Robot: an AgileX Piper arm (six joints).
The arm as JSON. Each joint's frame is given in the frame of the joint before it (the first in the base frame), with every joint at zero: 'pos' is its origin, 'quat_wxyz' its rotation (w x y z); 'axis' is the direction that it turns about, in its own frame. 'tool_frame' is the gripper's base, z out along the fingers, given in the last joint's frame.
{
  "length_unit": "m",
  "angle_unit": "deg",
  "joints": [
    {
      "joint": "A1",
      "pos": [
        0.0,
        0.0,
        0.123
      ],
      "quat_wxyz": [
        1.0,
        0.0,
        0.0,
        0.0
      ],
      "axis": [
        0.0,
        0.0,
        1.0
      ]
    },
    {
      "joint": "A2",
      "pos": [
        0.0,
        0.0,
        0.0
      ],
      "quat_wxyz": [
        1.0,
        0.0,
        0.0,
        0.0
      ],
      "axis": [
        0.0,
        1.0,
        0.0
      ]
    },
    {
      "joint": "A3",
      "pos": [
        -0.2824,
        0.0,
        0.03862
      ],
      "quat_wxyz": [
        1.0,
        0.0,
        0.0,
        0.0
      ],
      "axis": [
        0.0,
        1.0,
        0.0
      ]
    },
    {
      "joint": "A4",
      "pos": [
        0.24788,
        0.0,
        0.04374
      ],
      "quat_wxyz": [
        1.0,
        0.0,
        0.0,
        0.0
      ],
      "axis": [
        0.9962,
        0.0,
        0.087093
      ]
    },
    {
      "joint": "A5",
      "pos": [
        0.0,
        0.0,
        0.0
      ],
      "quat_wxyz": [
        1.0,
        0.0,
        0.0,
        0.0
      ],
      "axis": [
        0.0,
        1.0,
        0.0
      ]
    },
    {
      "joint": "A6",
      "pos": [
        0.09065,
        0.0,
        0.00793
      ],
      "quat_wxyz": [
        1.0,
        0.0,
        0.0,
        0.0
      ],
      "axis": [
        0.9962,
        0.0,
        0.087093
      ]
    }
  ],
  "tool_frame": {
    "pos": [
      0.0,
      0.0,
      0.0
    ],
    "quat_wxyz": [
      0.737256,
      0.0,
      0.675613,
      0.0
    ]
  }
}
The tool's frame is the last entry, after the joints.
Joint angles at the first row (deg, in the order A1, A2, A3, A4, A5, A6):
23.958, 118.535, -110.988, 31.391, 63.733, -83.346
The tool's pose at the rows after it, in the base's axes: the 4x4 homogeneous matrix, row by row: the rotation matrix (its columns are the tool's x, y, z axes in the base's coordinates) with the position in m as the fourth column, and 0 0 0 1 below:
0.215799 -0.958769 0.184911 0.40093; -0.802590 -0.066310 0.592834 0.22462; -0.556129 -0.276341 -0.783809 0.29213; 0 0 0 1
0.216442 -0.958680 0.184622 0.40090; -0.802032 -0.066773 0.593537 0.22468; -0.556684 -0.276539 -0.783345 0.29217; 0 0 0 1
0.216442 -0.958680 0.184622 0.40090; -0.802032 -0.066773 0.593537 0.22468; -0.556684 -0.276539 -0.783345 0.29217; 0 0 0 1
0.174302 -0.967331 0.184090 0.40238; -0.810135 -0.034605 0.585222 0.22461; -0.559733 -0.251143 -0.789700 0.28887; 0 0 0 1
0.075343 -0.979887 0.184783 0.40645; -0.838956 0.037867 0.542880 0.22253; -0.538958 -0.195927 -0.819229 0.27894; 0 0 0 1
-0.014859 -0.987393 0.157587 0.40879; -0.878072 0.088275 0.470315 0.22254; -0.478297 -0.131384 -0.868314 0.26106; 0 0 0 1
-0.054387 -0.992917 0.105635 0.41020; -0.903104 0.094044 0.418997 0.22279; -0.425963 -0.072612 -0.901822 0.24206; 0 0 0 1
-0.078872 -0.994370 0.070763 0.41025; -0.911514 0.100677 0.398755 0.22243; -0.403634 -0.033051 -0.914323 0.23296; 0 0 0 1
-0.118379 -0.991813 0.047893 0.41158; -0.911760 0.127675 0.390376 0.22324; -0.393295 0.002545 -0.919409 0.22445; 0 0 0 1
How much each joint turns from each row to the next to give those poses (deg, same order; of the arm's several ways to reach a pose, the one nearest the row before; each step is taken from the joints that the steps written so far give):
0.000, 0.001, -0.002, 0.000, -0.103, 0.001
0.000, -0.001, 0.003, 0.057, -0.002, -0.055
0.000, 0.000, 0.000, 0.000, 0.000, 0.000
0.001, 0.404, -0.056, -0.531, -0.070, 2.471
-0.001, 1.077, -0.168, -2.906, 0.155, 6.151
0.540, 1.819, -0.054, -4.444, 1.379, 6.072
0.251, 2.091, -0.001, -2.155, 2.004, 2.174
-0.001, 1.030, -0.001, -0.471, 1.390, 1.114
0.000, 1.123, -0.160, 0.051, 0.525, 1.898

